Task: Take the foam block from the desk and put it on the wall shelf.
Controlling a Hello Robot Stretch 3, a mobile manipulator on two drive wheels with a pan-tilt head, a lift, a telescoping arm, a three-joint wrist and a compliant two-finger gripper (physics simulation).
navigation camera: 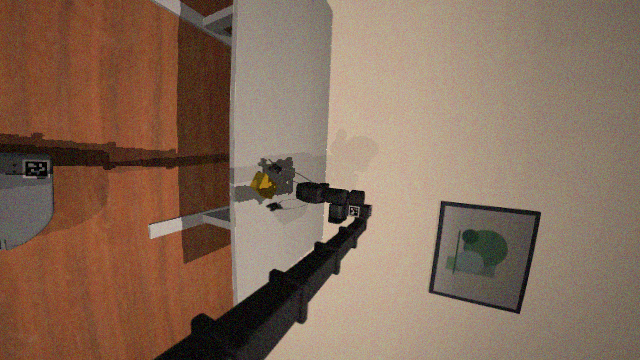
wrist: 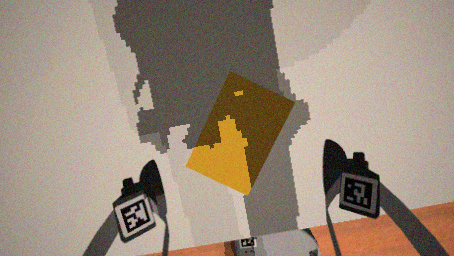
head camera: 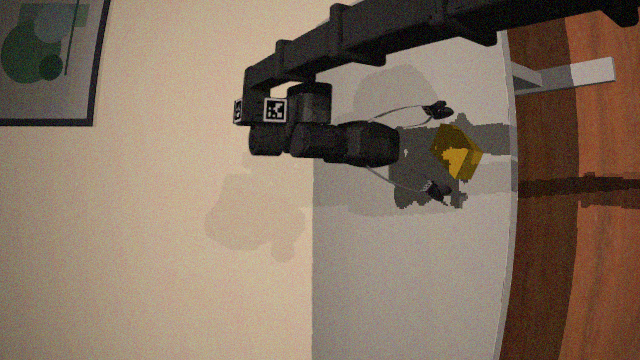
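The yellow foam block [head camera: 462,150] [navigation camera: 262,185] [wrist: 260,120] sits on the light grey desk [head camera: 410,280] [navigation camera: 280,90] [wrist: 50,75], near its front edge and partly in shadow. My gripper [head camera: 440,151] [navigation camera: 275,187] [wrist: 241,168] is open, its fingers wide apart and pointing down toward the desk. In the wrist view the block lies between and slightly beyond the two fingertips, turned at an angle, with space at both sides. No finger is seen touching it. The wall shelf does not show in these views.
A framed picture [head camera: 50,95] [navigation camera: 485,257] hangs on the beige wall. My arm [head camera: 400,35] [navigation camera: 280,305] reaches over the desk. A desk leg [head camera: 592,70] [navigation camera: 165,227] stands on the wooden floor [head camera: 610,280] [navigation camera: 100,280]. My base [navigation camera: 25,210] [wrist: 285,245] shows in front of the desk.
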